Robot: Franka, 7 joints.
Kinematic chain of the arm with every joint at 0, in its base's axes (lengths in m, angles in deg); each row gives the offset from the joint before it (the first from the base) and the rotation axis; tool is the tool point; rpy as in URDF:
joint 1: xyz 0 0 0.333 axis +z
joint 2: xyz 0 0 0 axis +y
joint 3: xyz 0 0 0.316 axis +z
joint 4: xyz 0.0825 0 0 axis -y
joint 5: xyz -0.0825 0 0.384 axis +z
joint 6: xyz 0 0 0 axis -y
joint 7: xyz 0.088 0 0 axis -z
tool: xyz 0 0 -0.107 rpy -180 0 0
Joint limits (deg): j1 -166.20..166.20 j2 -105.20..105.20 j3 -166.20..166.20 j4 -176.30..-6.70 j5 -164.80..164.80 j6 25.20..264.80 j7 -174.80..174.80
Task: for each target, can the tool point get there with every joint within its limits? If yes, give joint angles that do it. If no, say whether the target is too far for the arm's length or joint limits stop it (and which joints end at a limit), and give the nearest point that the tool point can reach.
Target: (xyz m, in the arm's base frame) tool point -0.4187 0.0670 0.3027
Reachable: yes | joints -89.05 75.57 -82.39 -146.51 -62.68 119.38 51.50
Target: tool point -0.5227 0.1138 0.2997
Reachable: yes | joints 32.72 -10.75 134.53 -132.38 -13.63 147.72 -145.03
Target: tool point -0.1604 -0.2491 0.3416
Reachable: yes | joints 16.72 2.26 -128.23 -140.12 -24.80 47.31 71.39
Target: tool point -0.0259 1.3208 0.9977
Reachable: no: too far | nearest point -0.0150 0.7662 0.7186 | short by 0.621 m
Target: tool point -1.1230 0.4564 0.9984
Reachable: no: too far | nearest point -0.6967 0.2831 0.7458 | short by 0.525 m
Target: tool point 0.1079 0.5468 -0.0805
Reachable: yes | joints 106.24 70.33 -25.59 -98.65 131.59 135.71 15.66
